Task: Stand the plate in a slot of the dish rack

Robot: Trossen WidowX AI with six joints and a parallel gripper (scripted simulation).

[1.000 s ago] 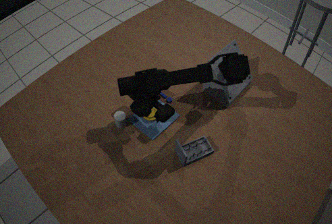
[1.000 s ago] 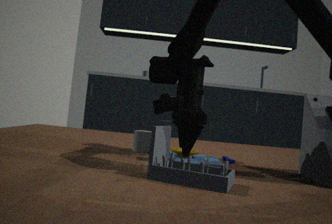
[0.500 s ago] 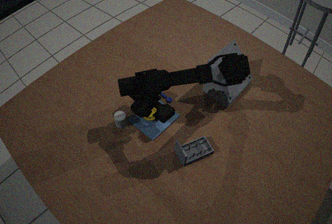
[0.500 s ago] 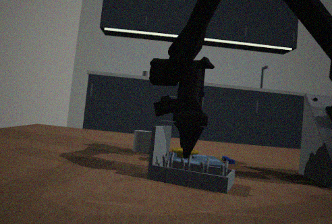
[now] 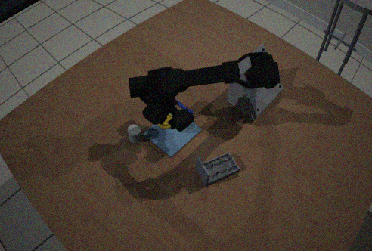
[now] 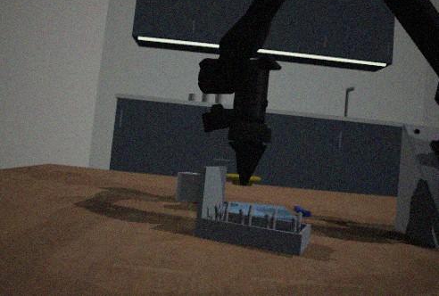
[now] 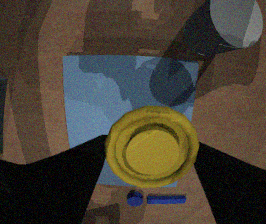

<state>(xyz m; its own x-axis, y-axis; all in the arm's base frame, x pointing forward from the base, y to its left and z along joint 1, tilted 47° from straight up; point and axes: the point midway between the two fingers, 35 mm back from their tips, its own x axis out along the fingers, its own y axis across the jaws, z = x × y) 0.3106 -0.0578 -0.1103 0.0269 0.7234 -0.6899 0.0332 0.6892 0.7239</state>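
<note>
The blue mat is 1 cm behind my gripper tip, 2 cm to the left of it and 4 cm below it. From my gripper tip the other things lie so: yellow plate 1 cm above; blue spoon 11 cm behind, 2 cm to the right, 4 cm below; white cup 9 cm ahead, 5 cm to the right, 2 cm below.
</note>
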